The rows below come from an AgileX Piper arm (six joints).
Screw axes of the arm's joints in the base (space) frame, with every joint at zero. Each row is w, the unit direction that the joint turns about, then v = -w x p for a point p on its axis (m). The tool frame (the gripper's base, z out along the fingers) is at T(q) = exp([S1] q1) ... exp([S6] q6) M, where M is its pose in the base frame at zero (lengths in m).
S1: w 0 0 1 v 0.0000 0.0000 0.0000
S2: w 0 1 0 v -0.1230 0.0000 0.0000
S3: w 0 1 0 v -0.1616 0.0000 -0.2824
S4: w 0.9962 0 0.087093 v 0.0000 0.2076 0.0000
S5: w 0 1 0 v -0.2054 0.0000 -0.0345
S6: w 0.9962 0 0.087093 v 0.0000 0.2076 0.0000
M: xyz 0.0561 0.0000 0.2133 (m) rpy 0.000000 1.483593 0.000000 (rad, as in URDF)
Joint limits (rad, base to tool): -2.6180..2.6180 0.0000..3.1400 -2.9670..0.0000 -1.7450..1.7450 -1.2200..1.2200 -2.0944..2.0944
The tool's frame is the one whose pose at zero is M.
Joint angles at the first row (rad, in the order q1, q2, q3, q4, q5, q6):
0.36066 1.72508 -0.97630 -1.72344 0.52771 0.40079
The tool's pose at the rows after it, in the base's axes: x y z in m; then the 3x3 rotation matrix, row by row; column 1 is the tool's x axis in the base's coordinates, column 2 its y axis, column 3 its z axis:
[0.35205 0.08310 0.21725], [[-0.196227 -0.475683 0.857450], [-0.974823 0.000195 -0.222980], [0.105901 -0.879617 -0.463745]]
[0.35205 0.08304 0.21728], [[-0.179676 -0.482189 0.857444], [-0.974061 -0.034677 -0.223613], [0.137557 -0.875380 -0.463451]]
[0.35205 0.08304 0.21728], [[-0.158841 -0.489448 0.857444], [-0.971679 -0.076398 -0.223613], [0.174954 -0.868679 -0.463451]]
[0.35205 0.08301 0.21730], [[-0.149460 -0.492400 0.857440], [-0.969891 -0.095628 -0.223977], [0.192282 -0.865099 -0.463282]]
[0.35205 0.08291 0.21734], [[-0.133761 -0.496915 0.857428], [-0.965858 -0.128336 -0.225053], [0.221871 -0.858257 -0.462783]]
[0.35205 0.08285 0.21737], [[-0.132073 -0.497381 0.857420], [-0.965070 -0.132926 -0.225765], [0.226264 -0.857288 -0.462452]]
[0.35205 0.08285 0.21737], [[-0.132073 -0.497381 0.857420], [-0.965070 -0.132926 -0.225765], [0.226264 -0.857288 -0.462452]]
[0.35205 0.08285 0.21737], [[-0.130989 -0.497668 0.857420], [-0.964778 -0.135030 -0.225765], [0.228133 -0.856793 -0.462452]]
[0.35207 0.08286 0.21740], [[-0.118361 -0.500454 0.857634], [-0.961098 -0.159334 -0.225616], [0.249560 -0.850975 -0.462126]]
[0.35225 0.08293 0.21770], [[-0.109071 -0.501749 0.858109], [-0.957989 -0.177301 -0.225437], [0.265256 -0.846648 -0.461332]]
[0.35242 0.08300 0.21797], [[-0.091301 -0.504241 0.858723], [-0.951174 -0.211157 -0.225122], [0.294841 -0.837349 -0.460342]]
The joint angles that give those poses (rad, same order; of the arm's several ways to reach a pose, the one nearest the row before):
0.36067 1.72507 -0.97627 -1.72346 0.54363 0.37469
0.36067 1.72507 -0.97628 -1.72345 0.54432 0.33894
0.36067 1.72507 -0.97628 -1.72345 0.54432 0.29606
0.36067 1.72506 -0.97629 -1.72341 0.54473 0.27623
0.36067 1.72507 -0.97628 -1.72345 0.54591 0.24256
0.36068 1.72508 -0.97629 -1.72343 0.54670 0.23784
0.36068 1.72508 -0.97629 -1.72343 0.54670 0.23784
0.36068 1.72508 -0.97629 -1.72343 0.54671 0.23566
0.36067 1.72508 -0.97629 -1.72424 0.54670 0.21120
0.36068 1.72508 -0.97737 -1.72427 0.54670 0.19217
0.36067 1.72509 -0.97824 -1.72519 0.54669 0.15734

